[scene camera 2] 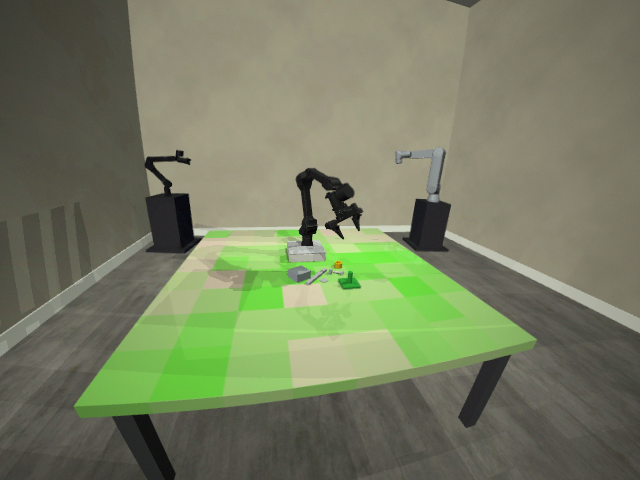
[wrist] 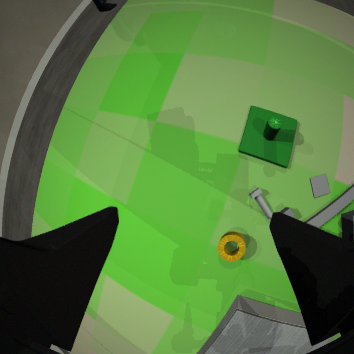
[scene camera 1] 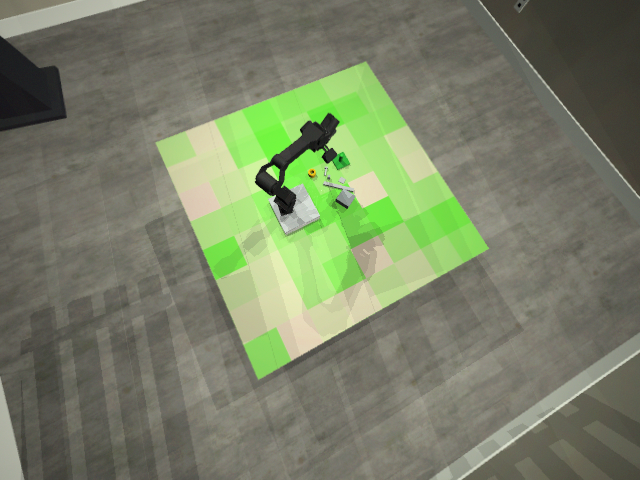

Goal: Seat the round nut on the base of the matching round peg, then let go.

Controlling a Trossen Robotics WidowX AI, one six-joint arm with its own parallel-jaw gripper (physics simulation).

Observation:
The gripper is open, with nothing in its grasp. Further things: a green peg base.

